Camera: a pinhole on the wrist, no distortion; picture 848 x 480 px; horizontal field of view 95.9 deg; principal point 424.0 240.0 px. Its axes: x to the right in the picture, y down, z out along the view. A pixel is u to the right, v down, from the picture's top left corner.
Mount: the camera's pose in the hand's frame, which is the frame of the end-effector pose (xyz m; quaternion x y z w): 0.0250 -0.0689 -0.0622 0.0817 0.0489 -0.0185 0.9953
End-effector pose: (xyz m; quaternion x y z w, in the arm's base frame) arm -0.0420 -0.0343 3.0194 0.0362 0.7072 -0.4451 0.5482
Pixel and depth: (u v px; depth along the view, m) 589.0 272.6 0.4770
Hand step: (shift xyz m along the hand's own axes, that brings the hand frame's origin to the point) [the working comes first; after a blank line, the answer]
In the camera's frame: 0.2058 0.0407 0.4770

0.2765 -0.1132 0.3920
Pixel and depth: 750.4 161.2 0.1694
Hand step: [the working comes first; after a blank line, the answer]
In the camera's frame: 0.1446 -0.0349 0.1694

0.1832 -0.1353 0.0840
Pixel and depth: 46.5 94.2 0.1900
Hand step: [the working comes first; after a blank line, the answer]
In the camera's frame: -0.1875 -0.0724 0.1900

-0.1468 -0.1662 0.1315
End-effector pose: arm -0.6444 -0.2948 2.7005 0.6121 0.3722 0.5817 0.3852
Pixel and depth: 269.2 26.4 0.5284
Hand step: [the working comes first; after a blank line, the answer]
In the camera's frame: -0.2139 -0.2951 0.5284

-0.1511 -0.4406 0.4306
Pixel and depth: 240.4 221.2 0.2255
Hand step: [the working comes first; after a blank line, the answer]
In the camera's frame: -0.1083 -0.0111 0.2255

-0.0619 -0.1138 0.1683
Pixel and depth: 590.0 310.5 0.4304
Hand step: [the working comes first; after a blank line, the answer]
In the camera's frame: 0.1868 0.0793 0.4304

0.2549 -0.0668 0.3544
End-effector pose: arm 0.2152 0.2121 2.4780 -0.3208 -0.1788 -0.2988 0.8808
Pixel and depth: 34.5 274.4 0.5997
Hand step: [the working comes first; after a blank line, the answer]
In the camera's frame: -0.6108 0.0539 0.5997

-0.5235 -0.0967 0.5966
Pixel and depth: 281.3 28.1 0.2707
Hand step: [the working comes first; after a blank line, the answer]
In the camera's frame: -0.1010 -0.1500 0.2707

-0.0566 -0.2584 0.1896
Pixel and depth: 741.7 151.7 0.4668
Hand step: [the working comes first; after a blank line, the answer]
In the camera's frame: 0.3878 -0.1078 0.4668

0.4499 -0.2631 0.3399
